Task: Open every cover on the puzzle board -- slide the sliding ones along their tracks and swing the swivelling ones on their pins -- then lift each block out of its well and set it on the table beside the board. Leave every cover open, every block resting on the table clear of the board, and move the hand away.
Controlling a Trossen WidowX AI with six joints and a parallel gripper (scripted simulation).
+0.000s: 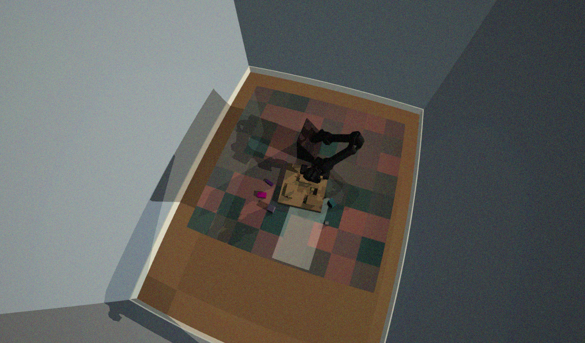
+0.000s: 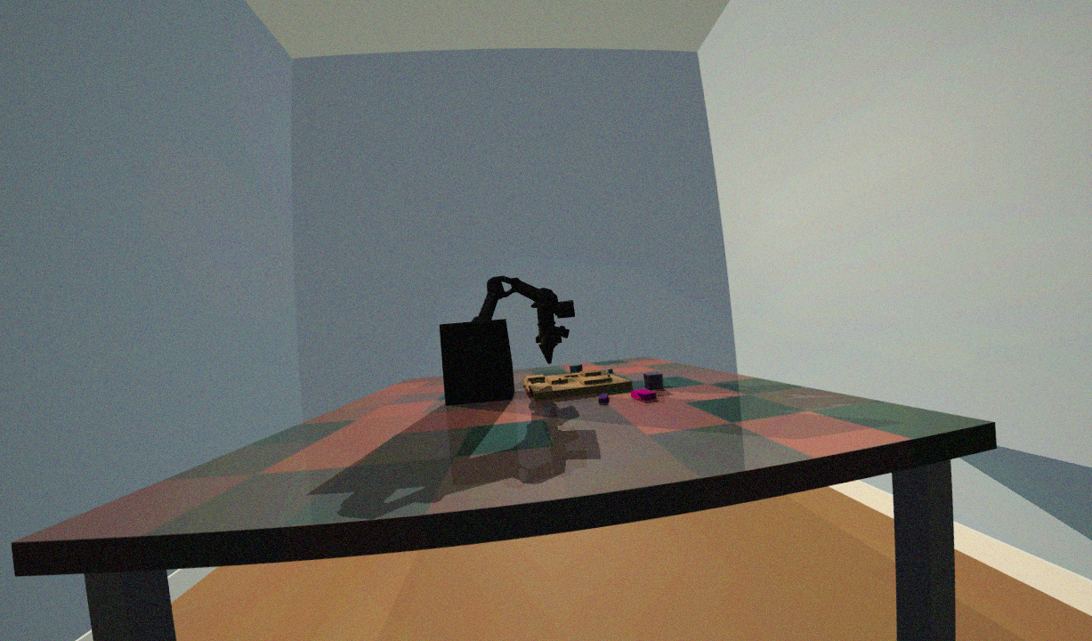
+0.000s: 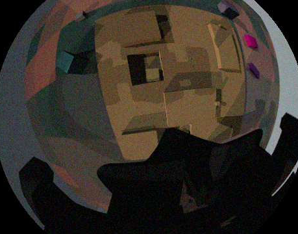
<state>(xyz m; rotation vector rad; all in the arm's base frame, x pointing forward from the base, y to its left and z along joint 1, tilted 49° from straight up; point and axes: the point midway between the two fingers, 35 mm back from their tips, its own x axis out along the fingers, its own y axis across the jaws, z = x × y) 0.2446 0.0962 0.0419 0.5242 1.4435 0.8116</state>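
The tan puzzle board lies 50 mm ahead of my gripper tip, 40 mm to the right of it and 60 mm below it. Round my gripper tip: teal block 110 mm ahead, 170 mm to the left, 60 mm below; lavender block 300 mm ahead, 180 mm to the right, 60 mm below; small grey block 240 mm ahead, 190 mm to the left, 70 mm below.
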